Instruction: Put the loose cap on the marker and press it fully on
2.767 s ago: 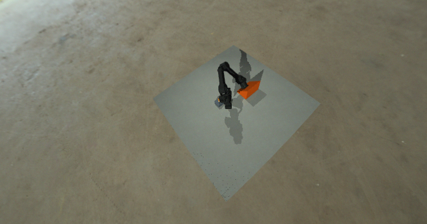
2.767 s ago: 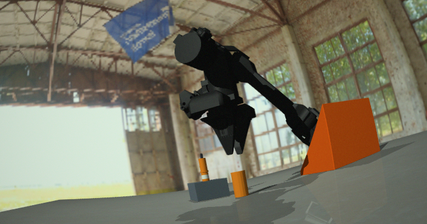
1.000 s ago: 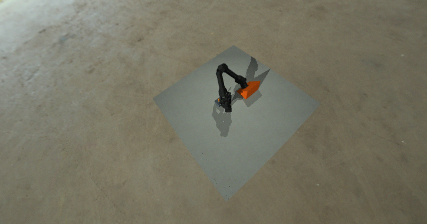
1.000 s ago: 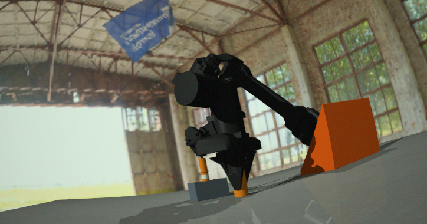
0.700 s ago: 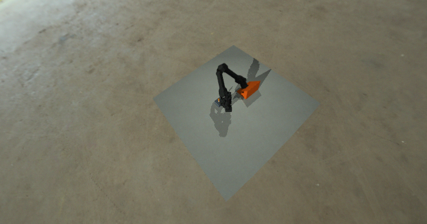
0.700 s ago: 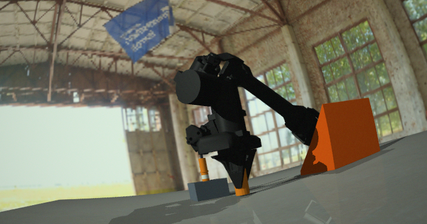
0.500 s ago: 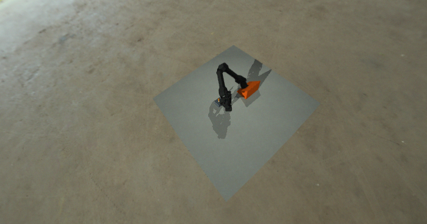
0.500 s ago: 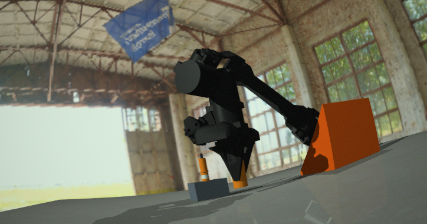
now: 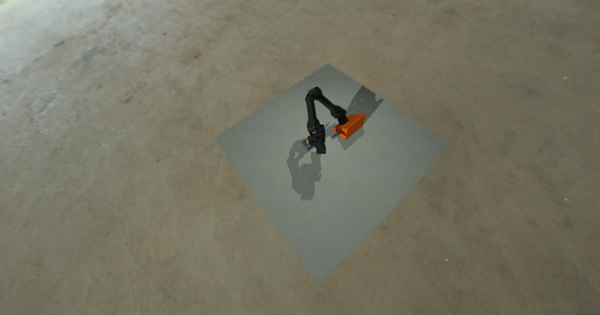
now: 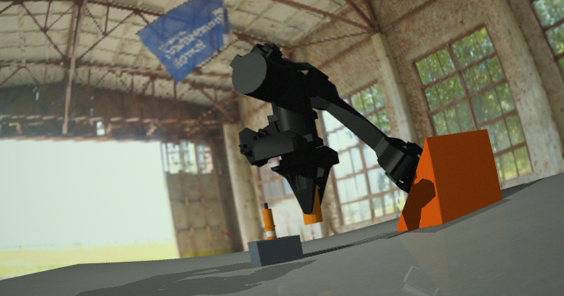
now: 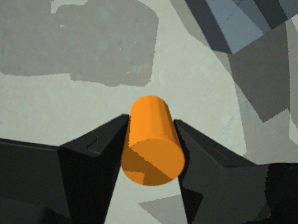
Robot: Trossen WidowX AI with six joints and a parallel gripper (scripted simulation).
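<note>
Right now my gripper tip is 2 cm short of the grey holder block, 11 cm to the left of it and 5 cm above it. The rest, counted from my gripper tip: orange cap (1 cm above).
</note>
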